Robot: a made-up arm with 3 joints. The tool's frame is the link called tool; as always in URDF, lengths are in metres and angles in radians. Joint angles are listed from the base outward.
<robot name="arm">
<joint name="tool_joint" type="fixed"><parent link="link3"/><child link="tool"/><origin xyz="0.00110 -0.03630 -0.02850" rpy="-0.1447 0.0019 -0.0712"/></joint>
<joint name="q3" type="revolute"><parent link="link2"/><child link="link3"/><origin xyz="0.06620 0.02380 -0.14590" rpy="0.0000 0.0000 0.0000"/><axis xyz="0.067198 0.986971 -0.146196"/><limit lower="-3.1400" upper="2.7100"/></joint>
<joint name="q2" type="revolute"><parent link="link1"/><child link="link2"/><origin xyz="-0.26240 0.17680 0.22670" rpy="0.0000 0.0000 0.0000"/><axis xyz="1 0 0"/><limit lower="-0.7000" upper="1.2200"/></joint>
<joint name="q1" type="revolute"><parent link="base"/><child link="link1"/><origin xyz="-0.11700 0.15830 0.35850" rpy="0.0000 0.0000 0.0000"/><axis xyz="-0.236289 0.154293 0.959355"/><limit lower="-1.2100" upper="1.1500"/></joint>
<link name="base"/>
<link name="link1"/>
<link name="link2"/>
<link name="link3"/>
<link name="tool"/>
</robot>
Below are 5 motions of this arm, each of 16 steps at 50 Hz.
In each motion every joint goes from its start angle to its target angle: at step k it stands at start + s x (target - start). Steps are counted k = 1, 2, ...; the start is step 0. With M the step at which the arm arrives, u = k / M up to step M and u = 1 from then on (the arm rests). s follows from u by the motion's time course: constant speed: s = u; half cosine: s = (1 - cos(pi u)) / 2; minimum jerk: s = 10 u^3 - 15 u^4 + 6 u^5.
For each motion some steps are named. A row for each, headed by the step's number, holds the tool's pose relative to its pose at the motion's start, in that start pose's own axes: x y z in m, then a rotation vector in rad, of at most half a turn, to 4 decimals.
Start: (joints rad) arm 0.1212 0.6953 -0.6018
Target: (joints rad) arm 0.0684 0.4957 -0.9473
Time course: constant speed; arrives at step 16
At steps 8, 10, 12, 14, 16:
8: 0.0108 -0.0121 -0.0040 -0.0843 -0.1947 0.0424
10: 0.0135 -0.0150 -0.0046 -0.1044 -0.2430 0.0551
12: 0.0161 -0.0179 -0.0050 -0.1242 -0.2911 0.0687
14: 0.0188 -0.0208 -0.0053 -0.1436 -0.3389 0.0831
16: 0.0215 -0.0235 -0.0054 -0.1626 -0.3866 0.0984

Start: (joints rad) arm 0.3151 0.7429 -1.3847
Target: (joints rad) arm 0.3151 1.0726 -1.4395
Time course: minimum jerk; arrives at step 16
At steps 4, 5, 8, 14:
4: 0.0006 0.0049 0.0004 0.0066 -0.0034 -0.0334
5: 0.0011 0.0085 0.0008 0.0114 -0.0060 -0.0581
8: 0.0042 0.0233 0.0023 0.0303 -0.0165 -0.1616
14: 0.0118 0.0446 0.0053 0.0553 -0.0321 -0.3189

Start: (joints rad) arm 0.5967 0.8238 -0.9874
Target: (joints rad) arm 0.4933 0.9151 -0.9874
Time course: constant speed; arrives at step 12
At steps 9, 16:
9: 0.0090 0.0217 -0.0171 0.0107 -0.0518 -0.1020
16: 0.0126 0.0287 -0.0228 0.0150 -0.0699 -0.1355

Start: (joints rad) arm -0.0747 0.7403 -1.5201
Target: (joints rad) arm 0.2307 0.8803 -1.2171
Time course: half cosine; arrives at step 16
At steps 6, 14, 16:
6: 0.0008 -0.0082 0.0218 0.0665 0.1590 -0.0096
14: 0.0085 -0.0297 0.0683 0.2012 0.5036 -0.0098
16: 0.0093 -0.0312 0.0710 0.2088 0.5240 -0.0090

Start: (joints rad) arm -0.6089 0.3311 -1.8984
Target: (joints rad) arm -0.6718 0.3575 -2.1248
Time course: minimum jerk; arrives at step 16
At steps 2, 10, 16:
2: 0.0001 0.0002 -0.0002 -0.0011 -0.0039 -0.0004
10: 0.0031 0.0091 -0.0067 -0.0498 -0.1775 -0.0120
16: 0.0043 0.0124 -0.0092 -0.0693 -0.2451 -0.0145

